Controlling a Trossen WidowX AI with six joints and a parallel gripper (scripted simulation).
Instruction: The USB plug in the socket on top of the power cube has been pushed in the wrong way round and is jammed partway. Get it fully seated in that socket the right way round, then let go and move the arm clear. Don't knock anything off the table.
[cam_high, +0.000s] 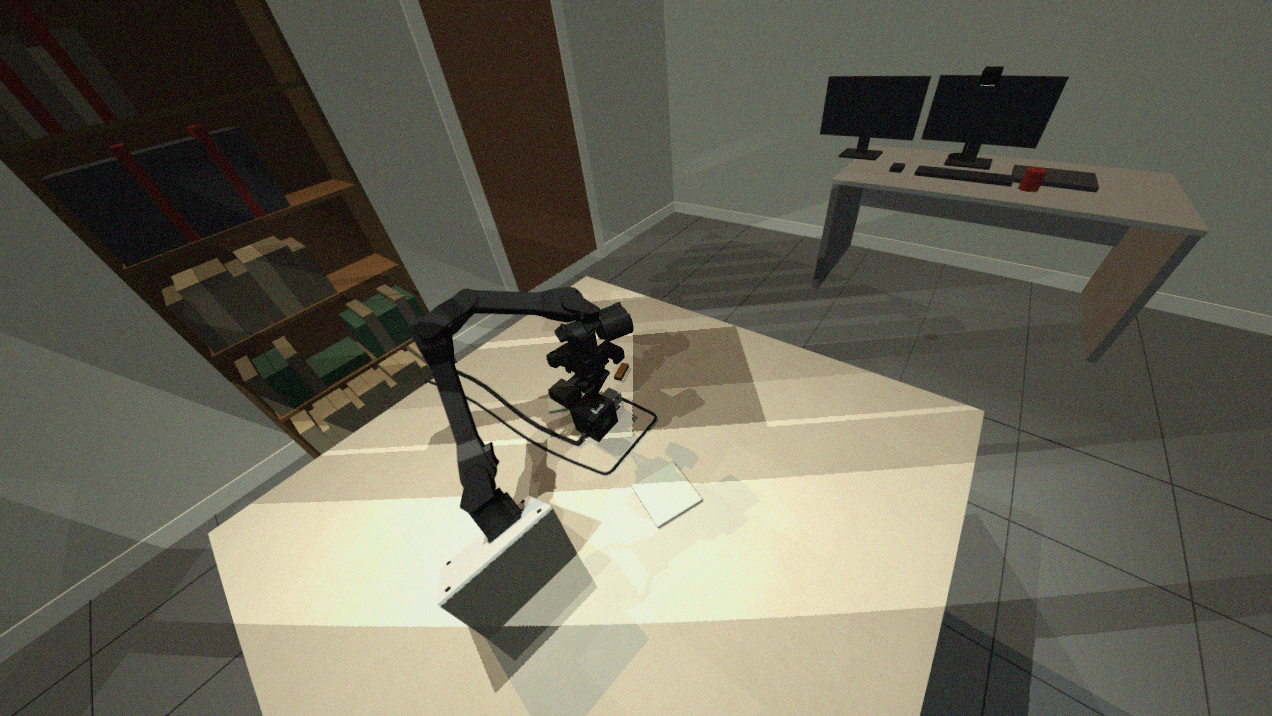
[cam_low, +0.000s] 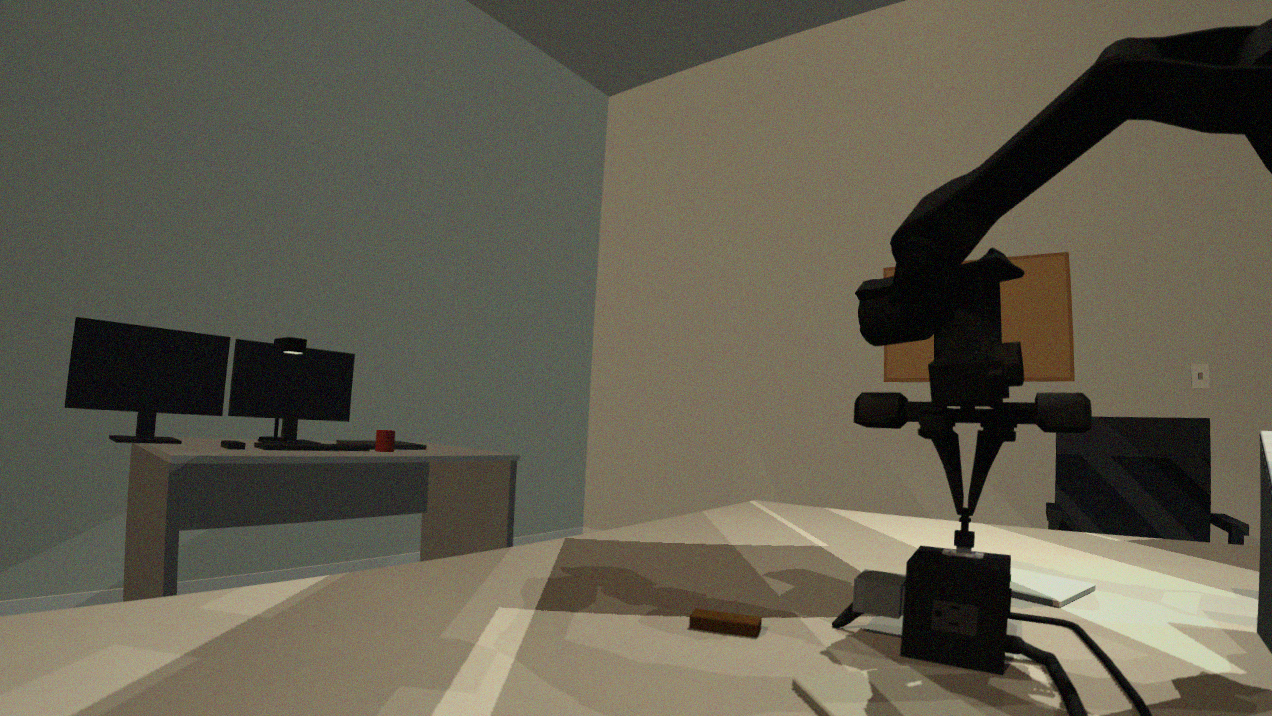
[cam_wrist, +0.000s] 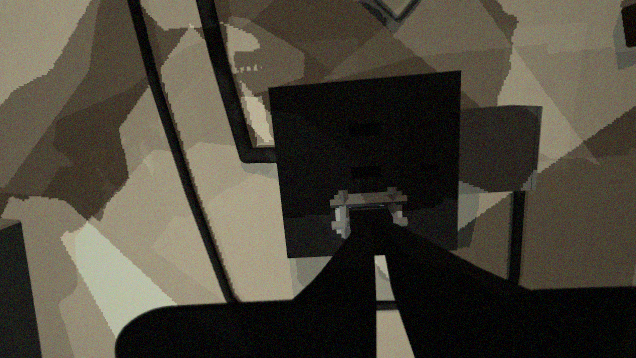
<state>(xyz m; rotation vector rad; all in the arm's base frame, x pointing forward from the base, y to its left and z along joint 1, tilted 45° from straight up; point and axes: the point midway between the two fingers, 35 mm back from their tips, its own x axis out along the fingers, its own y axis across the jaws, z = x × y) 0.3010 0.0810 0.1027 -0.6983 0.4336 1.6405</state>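
My gripper tip is 20 mm above the dark usb plug. The rest, counted from my gripper tip: pale flat pad: 10 mm behind, 240 mm to the right, 110 mm below; brown block: 160 mm ahead, 110 mm to the left, 100 mm below.
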